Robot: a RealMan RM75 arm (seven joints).
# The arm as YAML. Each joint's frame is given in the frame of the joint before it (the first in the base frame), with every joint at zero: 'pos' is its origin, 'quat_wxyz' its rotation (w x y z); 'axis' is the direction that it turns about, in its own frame. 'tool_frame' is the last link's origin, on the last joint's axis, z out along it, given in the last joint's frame.
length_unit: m
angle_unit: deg
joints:
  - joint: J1
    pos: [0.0, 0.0, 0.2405]
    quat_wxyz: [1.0, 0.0, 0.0, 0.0]
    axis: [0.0, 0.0, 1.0]
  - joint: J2
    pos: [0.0, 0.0, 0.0]
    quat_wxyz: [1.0, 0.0, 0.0, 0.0]
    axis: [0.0, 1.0, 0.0]
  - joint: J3
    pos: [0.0, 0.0, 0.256]
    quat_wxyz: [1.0, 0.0, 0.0, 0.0]
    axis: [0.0, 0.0, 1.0]
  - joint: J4
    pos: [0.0, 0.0, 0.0]
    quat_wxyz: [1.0, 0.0, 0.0, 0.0]
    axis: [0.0, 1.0, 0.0]
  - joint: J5
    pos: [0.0, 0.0, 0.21]
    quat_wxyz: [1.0, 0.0, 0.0, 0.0]
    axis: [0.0, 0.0, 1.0]
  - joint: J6
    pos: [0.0, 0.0, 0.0]
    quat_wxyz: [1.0, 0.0, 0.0, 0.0]
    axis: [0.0, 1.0, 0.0]
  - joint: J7
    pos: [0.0, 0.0, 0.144]
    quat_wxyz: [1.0, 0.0, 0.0, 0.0]
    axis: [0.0, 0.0, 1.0]
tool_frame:
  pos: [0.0, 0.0, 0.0]
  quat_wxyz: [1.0, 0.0, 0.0, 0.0]
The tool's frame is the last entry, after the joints.
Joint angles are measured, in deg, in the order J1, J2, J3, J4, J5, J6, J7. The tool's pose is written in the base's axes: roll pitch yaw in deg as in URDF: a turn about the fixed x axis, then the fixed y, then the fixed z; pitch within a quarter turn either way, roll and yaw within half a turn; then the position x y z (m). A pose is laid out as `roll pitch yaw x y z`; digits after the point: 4 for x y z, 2 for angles.
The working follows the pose.
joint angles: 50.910 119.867 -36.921 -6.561 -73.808 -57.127 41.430
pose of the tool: -132.18 45.45 -3.24 0.1861 0.4397 -0.0421
Where each joint sits with the arm in this pose, in the base's axes (m; each line is computed from the numbers above, not from the rounded line before):
J1: 0.0000 0.0000 0.2405
J2: 0.0000 0.0000 0.2405
J3: 0.1400 0.1723 0.1130
J4: 0.1400 0.1723 0.1130
J5: 0.2489 0.3292 0.0258
J6: 0.2489 0.3292 0.0258
J7: 0.1861 0.4397 -0.0421
the tool: 0.1861 0.4397 -0.0421

